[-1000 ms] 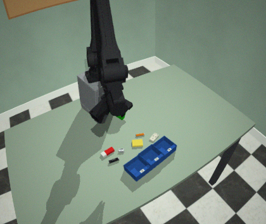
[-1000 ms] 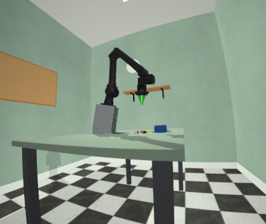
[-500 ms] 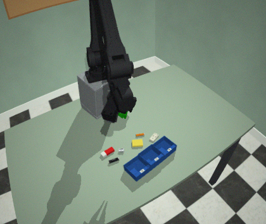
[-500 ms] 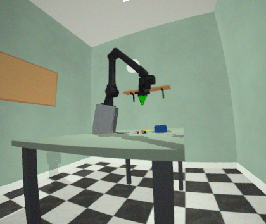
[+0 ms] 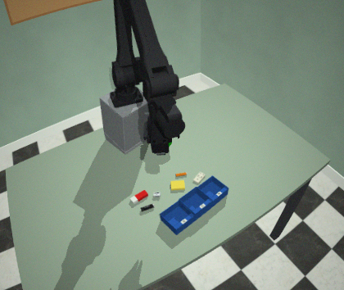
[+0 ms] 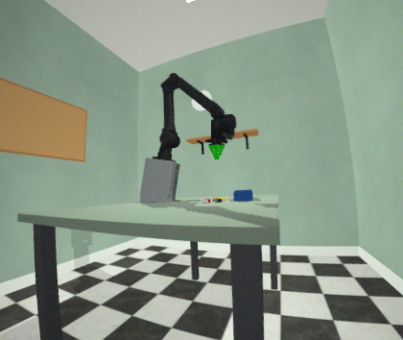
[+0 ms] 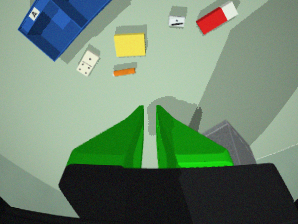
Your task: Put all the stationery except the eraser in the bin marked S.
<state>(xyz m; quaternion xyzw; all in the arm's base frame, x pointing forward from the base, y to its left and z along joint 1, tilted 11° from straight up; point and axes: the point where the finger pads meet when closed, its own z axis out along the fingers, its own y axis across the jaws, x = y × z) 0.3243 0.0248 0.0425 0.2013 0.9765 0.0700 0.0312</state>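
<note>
Right now the blue bin row is 110 mm ahead of my hand, 60 mm to the left of it and 190 mm below it. Also, from my hand: orange pen-like item: 50 mm behind, 80 mm to the left, 210 mm below; yellow pad: 10 mm behind, 40 mm to the left, 210 mm below; black item: 40 mm ahead, 100 mm to the right, 210 mm below.
</note>
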